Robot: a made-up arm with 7 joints. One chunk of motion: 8 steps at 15 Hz.
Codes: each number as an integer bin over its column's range. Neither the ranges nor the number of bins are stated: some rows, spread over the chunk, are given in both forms.
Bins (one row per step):
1: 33 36 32 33 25 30 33
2: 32 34 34 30 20 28 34
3: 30 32 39 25 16 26 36
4: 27 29 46 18 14 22 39
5: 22 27 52 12 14 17 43
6: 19 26 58 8 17 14 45
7: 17 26 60 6 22 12 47
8: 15 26 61 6 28 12 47
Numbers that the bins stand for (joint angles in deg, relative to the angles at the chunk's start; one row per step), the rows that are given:
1: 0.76 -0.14 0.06 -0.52 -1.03 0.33 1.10
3: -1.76 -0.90 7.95 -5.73 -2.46 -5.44 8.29
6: -11.02 -2.05 29.37 -16.79 -2.30 -22.78 29.86
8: -14.38 -2.05 32.75 -18.10 -0.56 -25.67 34.65
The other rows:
2: -0.08 -0.52 2.32 -2.48 -1.83 -2.56 3.49
4: -4.29 -1.48 15.84 -10.29 -2.78 -11.22 15.48
5: -8.49 -1.86 22.60 -14.19 -2.78 -18.44 25.06
7: -12.70 -2.05 31.62 -18.10 -1.51 -25.67 34.65

